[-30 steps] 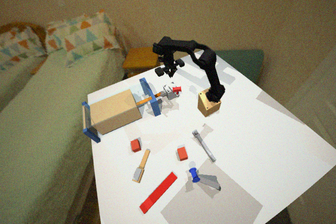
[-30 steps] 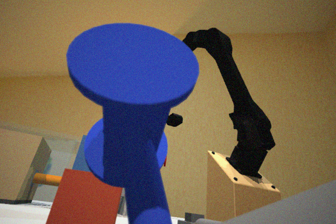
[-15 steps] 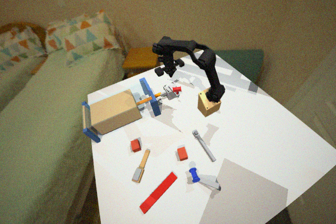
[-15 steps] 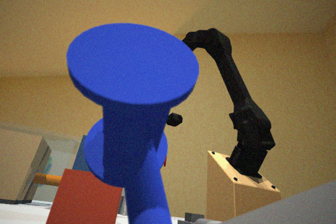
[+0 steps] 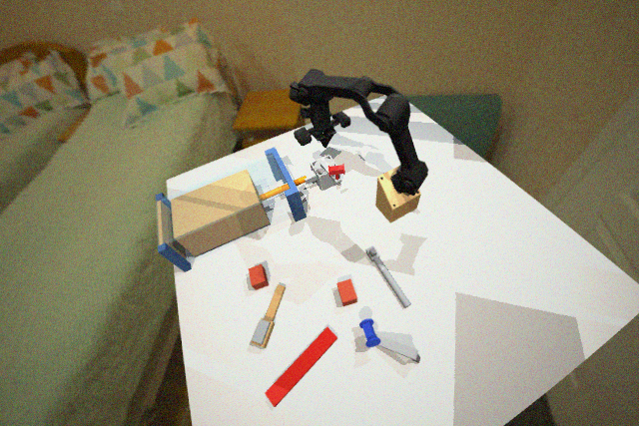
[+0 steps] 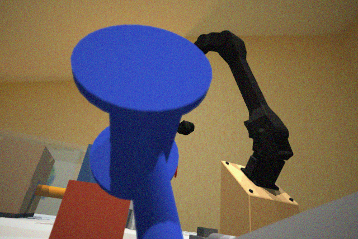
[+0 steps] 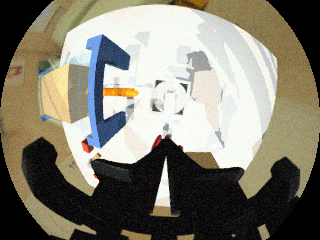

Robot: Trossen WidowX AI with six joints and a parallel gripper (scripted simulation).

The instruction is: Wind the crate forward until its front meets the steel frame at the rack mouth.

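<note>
Right now my gripper tip is 60 mm to the right of the red grip and 80 mm above it. Also, from my gripper tip: grey winch: 20 mm behind, 50 mm to the right, 190 mm below; winch drum: 40 mm to the right, 190 mm below; grey crank arm: 20 mm to the left, 110 mm below.
</note>
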